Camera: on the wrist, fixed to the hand. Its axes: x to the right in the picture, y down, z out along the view.
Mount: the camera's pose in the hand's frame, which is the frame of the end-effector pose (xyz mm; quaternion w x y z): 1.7 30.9 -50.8 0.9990 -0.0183 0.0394 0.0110
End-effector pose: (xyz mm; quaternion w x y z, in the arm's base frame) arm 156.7 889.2 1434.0 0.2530 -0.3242 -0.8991 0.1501
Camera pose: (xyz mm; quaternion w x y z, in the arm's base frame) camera 199.3 918.7 1463.2 0.2806 -0.3443 -0.8874 0.1235
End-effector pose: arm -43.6 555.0 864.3 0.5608 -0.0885 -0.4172 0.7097
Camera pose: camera -36.4 580.8 811.2 0.5672 -0.1312 -0.4067 0.7040
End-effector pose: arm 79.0 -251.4 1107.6 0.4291 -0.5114 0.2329 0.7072
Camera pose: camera 79.3 -306.0 1083.9 0.4023 -0.5440 0.2423 0.6953
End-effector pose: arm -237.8 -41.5 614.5 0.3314 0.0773 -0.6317 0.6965
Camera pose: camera -240.6 7.0 580.1 0.3497 0.0368 -0.6316 0.6909
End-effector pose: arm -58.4 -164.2 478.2 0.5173 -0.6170 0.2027 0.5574
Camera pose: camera -59.2 -219.4 456.0 0.4914 -0.6456 0.2195 0.5419
